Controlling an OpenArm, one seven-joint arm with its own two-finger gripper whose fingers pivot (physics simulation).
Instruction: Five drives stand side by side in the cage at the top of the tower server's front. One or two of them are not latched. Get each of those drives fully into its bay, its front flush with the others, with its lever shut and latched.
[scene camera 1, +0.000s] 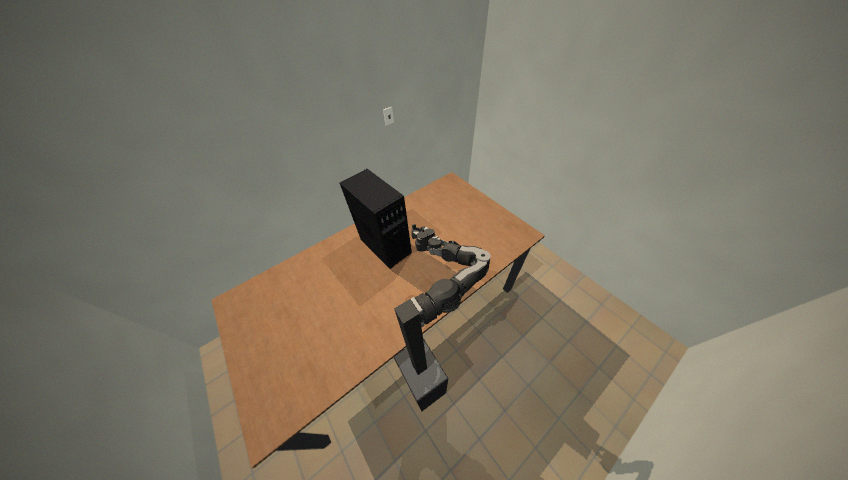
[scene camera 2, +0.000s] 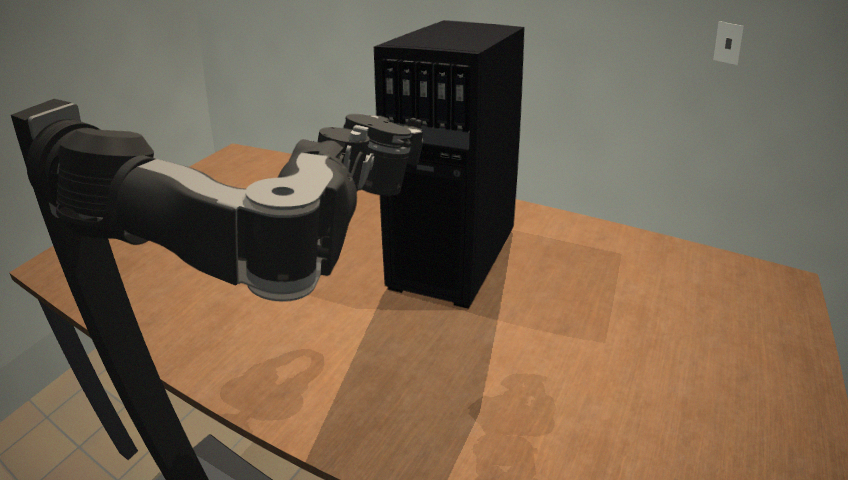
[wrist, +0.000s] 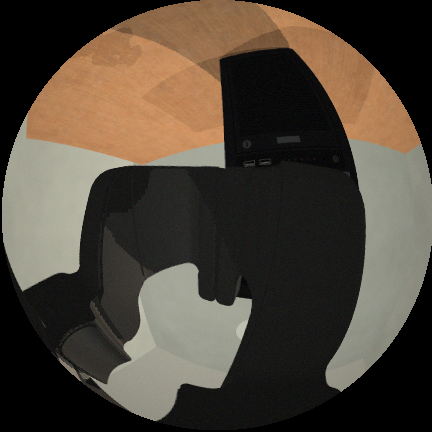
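Observation:
The black tower server stands upright on the table. Its five drives stand side by side at the top of its front. In scene camera 2 their fronts look level with each other and all levers lie upright against them, with none visibly swung out. Whether each lever is latched is too small to tell. The drives are hidden behind the gripper in the wrist view. My gripper is shut and empty, its fingertips together. It is in front of the tower, apart from it, below the drives' level.
The wooden table carries the tower. The arm reaches over the table's front edge from its post. Grey walls stand behind the table, with a switch plate on one.

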